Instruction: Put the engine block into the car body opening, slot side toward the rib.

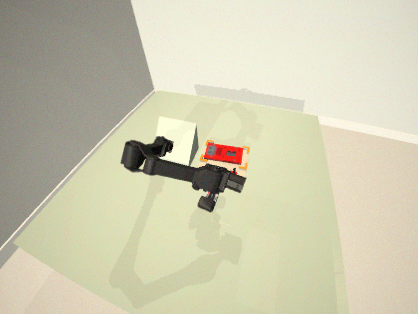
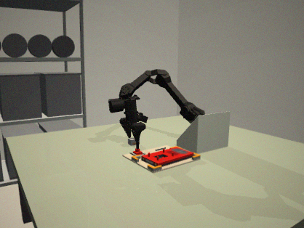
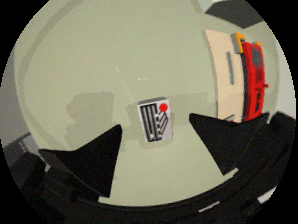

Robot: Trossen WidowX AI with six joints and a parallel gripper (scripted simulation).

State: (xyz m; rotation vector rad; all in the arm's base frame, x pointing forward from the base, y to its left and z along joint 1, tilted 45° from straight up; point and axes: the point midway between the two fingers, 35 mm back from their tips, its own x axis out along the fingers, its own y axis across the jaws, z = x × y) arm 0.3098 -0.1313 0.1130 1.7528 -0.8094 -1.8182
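Now: the black upright peg 6 cm ahead of my gripper tip, 15 cm to the left of it and 1 cm above it. Also, from my gripper tip: grey engine block: 1 cm below.
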